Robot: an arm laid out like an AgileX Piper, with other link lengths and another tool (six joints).
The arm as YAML. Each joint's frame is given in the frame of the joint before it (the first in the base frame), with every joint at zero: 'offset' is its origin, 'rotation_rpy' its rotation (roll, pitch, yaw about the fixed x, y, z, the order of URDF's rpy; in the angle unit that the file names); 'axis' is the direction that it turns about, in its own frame. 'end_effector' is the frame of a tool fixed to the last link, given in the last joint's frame.
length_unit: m
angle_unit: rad
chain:
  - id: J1
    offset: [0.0, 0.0, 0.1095]
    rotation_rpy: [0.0, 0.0, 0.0]
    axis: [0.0, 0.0, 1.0]
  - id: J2
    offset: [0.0, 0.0, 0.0]
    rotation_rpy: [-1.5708, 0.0, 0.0]
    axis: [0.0, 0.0, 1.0]
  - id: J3
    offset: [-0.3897, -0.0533, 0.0]
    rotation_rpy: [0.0, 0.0, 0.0]
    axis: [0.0, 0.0, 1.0]
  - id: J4
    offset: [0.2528, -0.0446, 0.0]
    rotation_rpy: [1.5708, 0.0, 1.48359]
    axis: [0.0, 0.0, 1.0]
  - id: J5
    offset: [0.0, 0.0, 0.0]
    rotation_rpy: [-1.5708, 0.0, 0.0]
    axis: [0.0, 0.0, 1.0]
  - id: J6
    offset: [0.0, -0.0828, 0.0]
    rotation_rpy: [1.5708, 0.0, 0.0]
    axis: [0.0, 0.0, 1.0]
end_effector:
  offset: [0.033, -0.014, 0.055]
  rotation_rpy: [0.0, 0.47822, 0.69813]
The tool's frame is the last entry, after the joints.
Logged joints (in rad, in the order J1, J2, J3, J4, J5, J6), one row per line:
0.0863 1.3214 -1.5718 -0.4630 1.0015 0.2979
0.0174 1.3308 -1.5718 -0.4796 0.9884 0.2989
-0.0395 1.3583 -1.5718 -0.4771 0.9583 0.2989
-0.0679 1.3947 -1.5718 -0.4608 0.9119 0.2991
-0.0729 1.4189 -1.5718 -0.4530 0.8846 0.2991
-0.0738 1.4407 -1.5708 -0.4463 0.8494 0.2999
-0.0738 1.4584 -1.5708 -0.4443 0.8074 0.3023
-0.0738 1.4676 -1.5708 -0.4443 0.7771 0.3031
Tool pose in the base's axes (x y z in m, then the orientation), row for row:
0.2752 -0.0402 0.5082 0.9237 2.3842 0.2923
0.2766 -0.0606 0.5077 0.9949 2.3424 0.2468
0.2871 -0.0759 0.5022 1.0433 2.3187 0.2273
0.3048 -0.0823 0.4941 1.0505 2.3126 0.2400
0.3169 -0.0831 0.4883 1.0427 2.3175 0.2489
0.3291 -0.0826 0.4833 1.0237 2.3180 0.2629
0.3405 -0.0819 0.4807 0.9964 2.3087 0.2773
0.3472 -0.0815 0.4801 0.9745 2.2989 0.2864
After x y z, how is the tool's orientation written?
As a rotation vector, in radians.
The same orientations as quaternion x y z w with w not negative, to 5 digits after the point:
0.34454 0.88931 0.10903 0.28023
0.37260 0.87725 0.09243 0.28822
0.39111 0.86923 0.08521 0.29019
0.39394 0.86724 0.09000 0.29087
0.39082 0.86864 0.09329 0.28986
0.38424 0.87004 0.09868 0.29266
0.37558 0.87024 0.10453 0.30116
0.36876 0.86993 0.10838 0.30901

